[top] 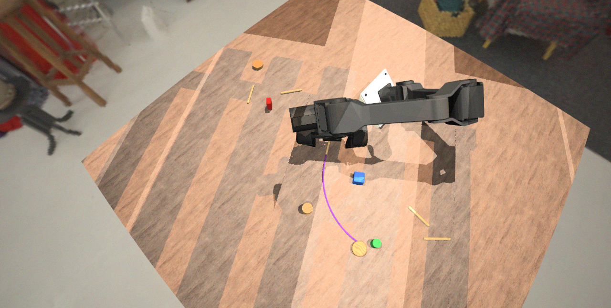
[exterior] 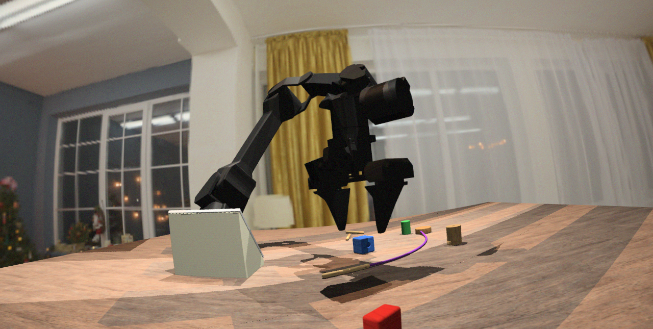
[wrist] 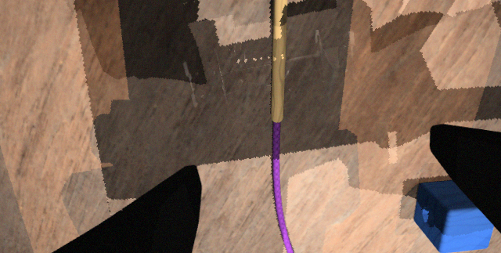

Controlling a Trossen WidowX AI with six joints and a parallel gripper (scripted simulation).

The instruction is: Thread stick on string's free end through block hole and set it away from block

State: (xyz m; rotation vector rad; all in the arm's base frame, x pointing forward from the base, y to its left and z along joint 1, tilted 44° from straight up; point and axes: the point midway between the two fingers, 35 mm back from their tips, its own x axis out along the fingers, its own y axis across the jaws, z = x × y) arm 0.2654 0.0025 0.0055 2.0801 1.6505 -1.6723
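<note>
The thin wooden stick lies 6 cm below my gripper tip, 2 cm to the right of it and 1 cm behind it. From my gripper tip the other things lie so: wooden cylinder (17 cm ahead, 9 cm to the left, 4 cm below); then blue block (12 cm to the left, 4 cm below, 1 cm behind); then red block (26 cm to the right, 4 cm below, 3 cm ahead).
</note>
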